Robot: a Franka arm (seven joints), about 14 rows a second.
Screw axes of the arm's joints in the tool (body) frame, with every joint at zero. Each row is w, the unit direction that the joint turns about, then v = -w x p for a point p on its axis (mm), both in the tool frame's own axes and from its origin. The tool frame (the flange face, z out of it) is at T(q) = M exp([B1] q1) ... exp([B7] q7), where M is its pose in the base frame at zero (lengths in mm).
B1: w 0 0 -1 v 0 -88 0
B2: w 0 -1 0 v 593 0 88
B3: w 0 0 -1 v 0 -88 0
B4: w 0 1 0 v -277 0 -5.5
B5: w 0 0 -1 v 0 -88 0
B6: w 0 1 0 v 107 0 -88
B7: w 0 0 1 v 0 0 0
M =
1 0 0 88
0 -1 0 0
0 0 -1 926
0 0 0 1
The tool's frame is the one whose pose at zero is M.
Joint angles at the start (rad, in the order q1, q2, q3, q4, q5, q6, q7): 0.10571 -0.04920 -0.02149 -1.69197 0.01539 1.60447 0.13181
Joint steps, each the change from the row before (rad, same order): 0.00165 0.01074 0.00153 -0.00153 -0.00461 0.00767 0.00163; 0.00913 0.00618 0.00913 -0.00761 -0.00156 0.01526 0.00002; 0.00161 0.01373 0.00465 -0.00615 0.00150 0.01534 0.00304; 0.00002 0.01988 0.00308 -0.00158 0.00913 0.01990 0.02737; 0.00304 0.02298 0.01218 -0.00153 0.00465 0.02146 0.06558; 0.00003 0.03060 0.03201 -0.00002 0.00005 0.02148 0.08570; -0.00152 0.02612 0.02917 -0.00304 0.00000 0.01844 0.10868; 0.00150 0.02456 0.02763 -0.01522 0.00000 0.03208 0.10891; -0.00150 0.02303 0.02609 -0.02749 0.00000 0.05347 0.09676
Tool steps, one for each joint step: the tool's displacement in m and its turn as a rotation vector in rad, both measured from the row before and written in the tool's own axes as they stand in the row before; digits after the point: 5 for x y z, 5 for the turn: 0.00359 -0.00171 0.00578 -0.00560 -0.00393 -0.00154; 0.00158 -0.01014 0.00569 -0.00256 0.00164 -0.01813; 0.00451 -0.00420 0.00900 0.00035 -0.00469 -0.00290; 0.00686 -0.00350 0.00981 0.00847 -0.00290 0.02535; 0.00638 -0.00991 0.01165 0.00331 -0.00410 0.05139; 0.00507 -0.01919 0.01563 -0.00245 -0.00960 0.05442; 0.00247 -0.01650 0.01492 -0.00267 -0.01113 0.08175; 0.00007 -0.01715 0.01881 -0.00178 -0.00846 0.08080; -0.00028 -0.01472 0.02195 0.00427 0.00021 0.07351
